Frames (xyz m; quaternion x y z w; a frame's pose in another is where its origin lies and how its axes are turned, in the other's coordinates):
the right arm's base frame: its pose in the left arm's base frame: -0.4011 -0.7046 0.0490 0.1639 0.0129 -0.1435 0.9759
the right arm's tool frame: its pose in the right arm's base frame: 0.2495 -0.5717 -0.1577 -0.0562 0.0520 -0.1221 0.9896
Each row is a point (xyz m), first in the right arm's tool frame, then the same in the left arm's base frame.
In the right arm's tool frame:
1: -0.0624 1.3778 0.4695
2: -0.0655 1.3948 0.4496
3: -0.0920 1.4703 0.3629
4: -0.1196 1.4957 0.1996
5: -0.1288 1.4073 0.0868
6: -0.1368 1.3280 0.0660
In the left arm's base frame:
1: 0.3737 -0.1668 0.4001
2: 0.3772 -0.1458 0.3846
3: 0.3823 -0.0468 0.3206
4: 0.3521 0.0304 0.1750
5: 0.2864 -0.0106 0.0541
6: 0.2373 -0.0687 0.0225

